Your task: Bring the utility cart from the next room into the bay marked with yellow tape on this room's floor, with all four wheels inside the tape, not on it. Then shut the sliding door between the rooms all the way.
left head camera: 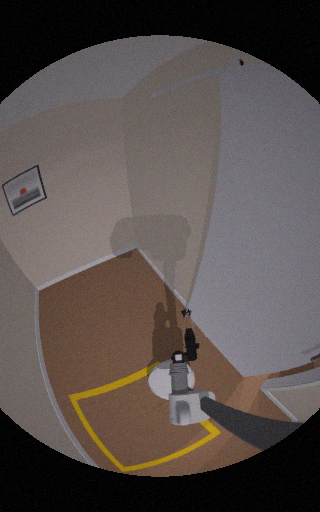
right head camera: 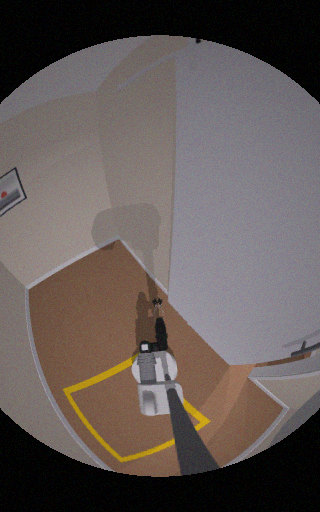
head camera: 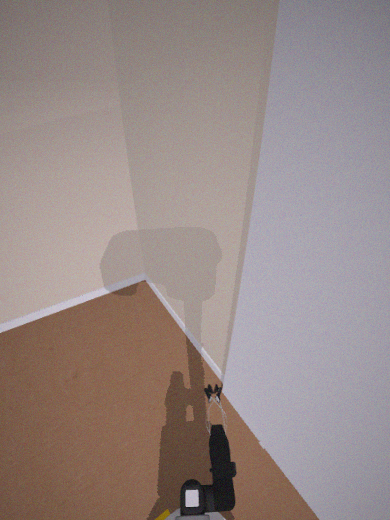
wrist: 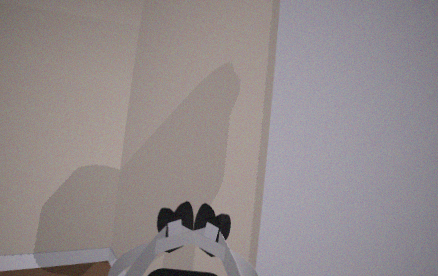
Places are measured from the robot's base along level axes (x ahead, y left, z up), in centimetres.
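Pixels of known places: gripper, between the fingertips: [left head camera: 185, 308] [right head camera: 156, 297] [head camera: 212, 384] [wrist: 194, 218]; robot's base, origin of its link: [left head camera: 170, 378] [right head camera: 155, 367].
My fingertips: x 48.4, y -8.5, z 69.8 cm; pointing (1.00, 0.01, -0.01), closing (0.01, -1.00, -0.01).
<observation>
Ahead of a thing's pixels: the offset from my fingertips to its top centre. "*": to the spot under its first point.
The pale grey sliding door [head camera: 320, 250] [left head camera: 260, 225] [right head camera: 240, 200] [wrist: 350, 150] fills the right side of the views. Its bar handle @[* dy -58.2, dx -59.0, dz +30.9 cm] [left head camera: 315, 358] [right head camera: 302, 349] shows at the far right, beside a narrow strip of floor beyond the door's edge. My gripper [head camera: 213, 391] [left head camera: 186, 313] [right head camera: 157, 303] [wrist: 194, 218] is shut and empty, low near the door's left lower corner, apart from the handle. The yellow tape bay @[* dy +63.6, dx -58.6, dz -72.5 cm] [left head camera: 115, 384] [right head camera: 100, 374] lies on the floor below; my base and arm hide part of its outline. The utility cart does not show.
A beige wall [head camera: 60, 200] [left head camera: 80, 165] [wrist: 65, 100] meets another beside the door, with white skirting along the floor. My shadow falls on that corner. A framed picture [left head camera: 24, 190] [right head camera: 10, 192] hangs at the left. My dark mast [left head camera: 250, 425] [right head camera: 187, 440] crosses the lower right.
</observation>
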